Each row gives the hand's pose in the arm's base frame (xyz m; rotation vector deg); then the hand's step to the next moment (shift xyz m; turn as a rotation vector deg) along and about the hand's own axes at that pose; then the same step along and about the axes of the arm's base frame.
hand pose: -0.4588 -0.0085 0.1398 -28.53 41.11 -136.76
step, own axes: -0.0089 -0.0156 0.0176 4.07 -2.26 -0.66
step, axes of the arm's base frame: 0.0087 0.0097 0.0215 -4.37 -0.79 1.54
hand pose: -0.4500 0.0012 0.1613 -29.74 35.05 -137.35
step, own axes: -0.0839 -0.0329 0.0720 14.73 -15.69 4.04
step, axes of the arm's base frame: 0.0827 0.0553 0.0584 -16.07 0.57 14.86
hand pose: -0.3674 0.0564 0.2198 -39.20 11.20 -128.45
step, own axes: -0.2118 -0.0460 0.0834 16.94 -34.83 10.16
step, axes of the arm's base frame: 0.1337 0.1899 -0.0015 -26.22 12.68 27.47
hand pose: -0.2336 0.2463 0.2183 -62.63 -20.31 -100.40
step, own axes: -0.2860 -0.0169 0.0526 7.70 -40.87 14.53
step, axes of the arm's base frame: 0.0387 0.2118 -0.1962 -28.32 23.81 23.91
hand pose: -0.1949 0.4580 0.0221 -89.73 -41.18 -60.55
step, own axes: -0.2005 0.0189 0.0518 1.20 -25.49 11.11
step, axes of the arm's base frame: -0.0555 0.0602 -0.1911 -18.66 17.10 11.58
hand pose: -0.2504 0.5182 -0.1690 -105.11 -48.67 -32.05
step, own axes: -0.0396 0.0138 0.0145 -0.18 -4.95 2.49
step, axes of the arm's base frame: -0.0151 -0.0022 -0.0417 -3.89 3.50 1.83
